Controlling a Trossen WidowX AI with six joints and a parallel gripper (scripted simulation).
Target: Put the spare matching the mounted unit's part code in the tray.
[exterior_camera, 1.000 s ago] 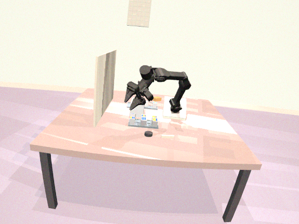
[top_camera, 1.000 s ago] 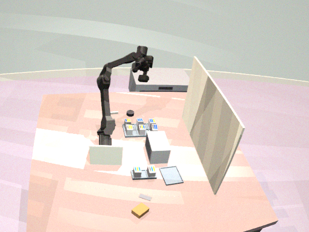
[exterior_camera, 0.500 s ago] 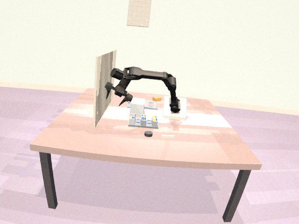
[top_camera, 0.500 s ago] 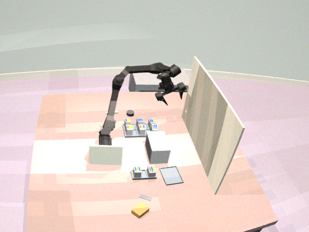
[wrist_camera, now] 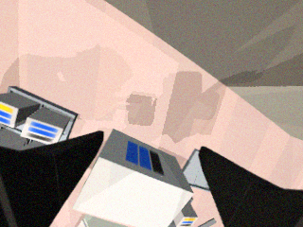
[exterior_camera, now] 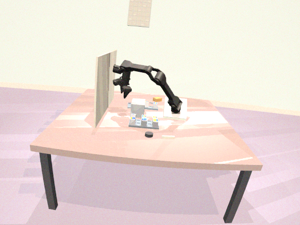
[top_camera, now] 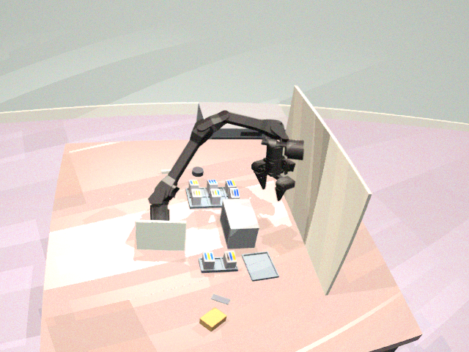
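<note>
My gripper tip is now 13 cm to the right of the grey spare, 10 cm above it and 9 cm past it. Round my gripper tip: tall beige panel (13 cm ahead, 8 cm above, 5 cm to the right); flat tray (22 cm to the right, 14 cm below, 8 cm behind); mounted unit (12 cm behind, 9 cm below, 3 cm to the right).
</note>
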